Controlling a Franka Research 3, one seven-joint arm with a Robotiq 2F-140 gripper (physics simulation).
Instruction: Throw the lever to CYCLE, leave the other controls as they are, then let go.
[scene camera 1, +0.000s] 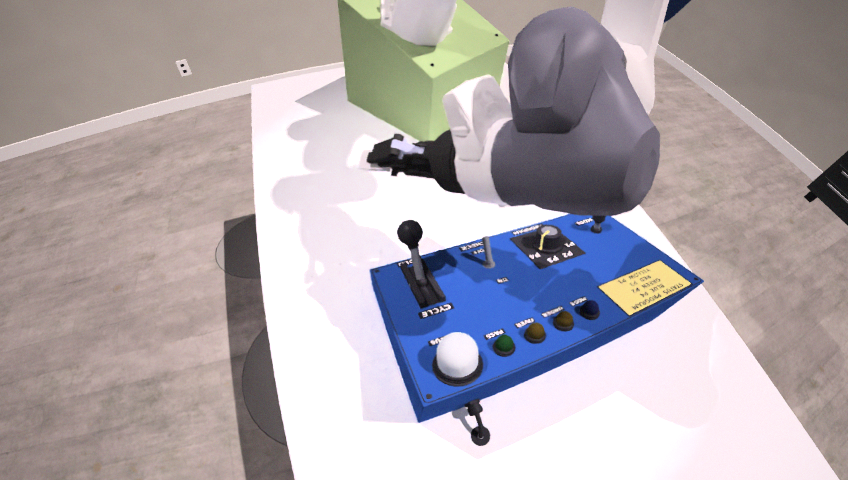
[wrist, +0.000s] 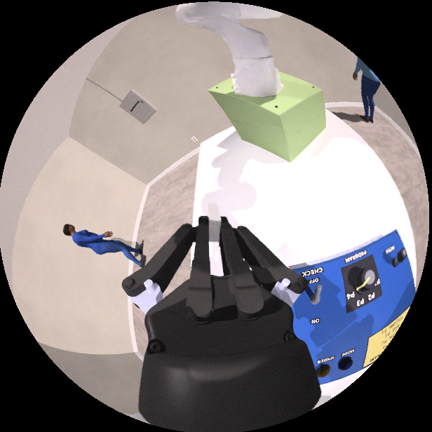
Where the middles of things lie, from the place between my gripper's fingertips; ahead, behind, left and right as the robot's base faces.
My gripper is now 140 mm short of the lever (scene camera 1: 409, 232), 50 mm to the right of it and 80 mm above it. The rest, counted from my hand: blue control panel (scene camera 1: 478, 328) (260 mm ahead, 230 mm to the left, 100 mm below); then program dial (scene camera 1: 548, 237) (170 mm ahead, 290 mm to the left, 100 mm below).
